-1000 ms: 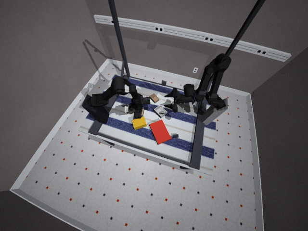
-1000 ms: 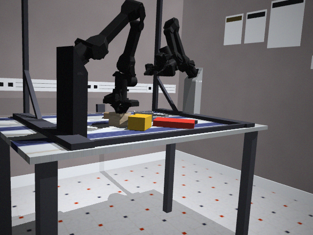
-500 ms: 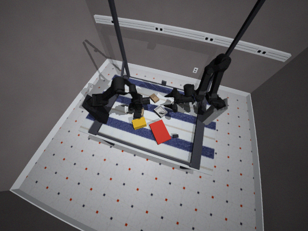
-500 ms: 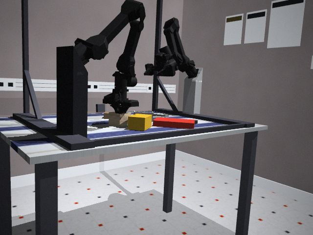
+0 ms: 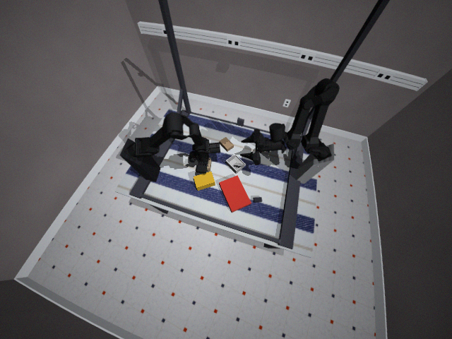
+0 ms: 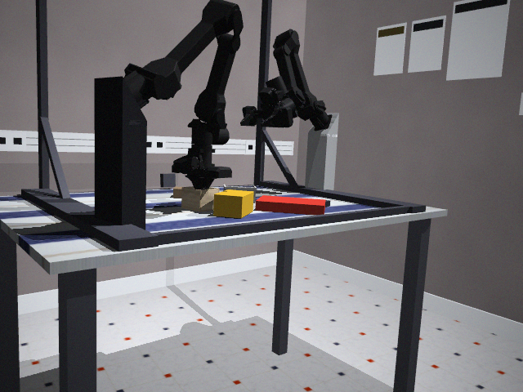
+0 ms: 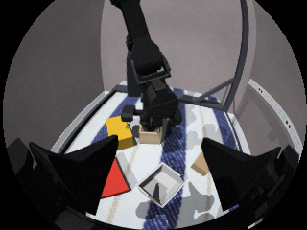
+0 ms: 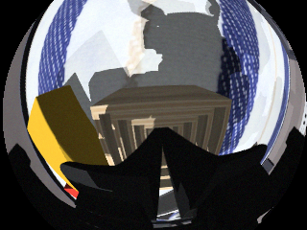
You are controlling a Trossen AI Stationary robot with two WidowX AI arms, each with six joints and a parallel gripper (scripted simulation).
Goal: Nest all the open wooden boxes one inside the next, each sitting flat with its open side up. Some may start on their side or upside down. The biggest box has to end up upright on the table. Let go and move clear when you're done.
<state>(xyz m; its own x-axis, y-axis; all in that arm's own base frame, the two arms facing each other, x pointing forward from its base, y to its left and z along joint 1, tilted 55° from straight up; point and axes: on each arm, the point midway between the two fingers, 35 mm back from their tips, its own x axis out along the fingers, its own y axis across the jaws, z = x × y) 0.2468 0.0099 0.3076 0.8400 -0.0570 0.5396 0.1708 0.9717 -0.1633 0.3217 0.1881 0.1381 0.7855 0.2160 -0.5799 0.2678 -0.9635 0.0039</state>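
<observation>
Now: the tiny wooden box 40 mm below my right hand. The rest, counted from my right hand: white box: 10 mm behind, 200 mm to the left, 30 mm below; medium wooden box: 40 mm below; brown block: 180 mm behind, 140 mm to the left, 40 mm below.
</observation>
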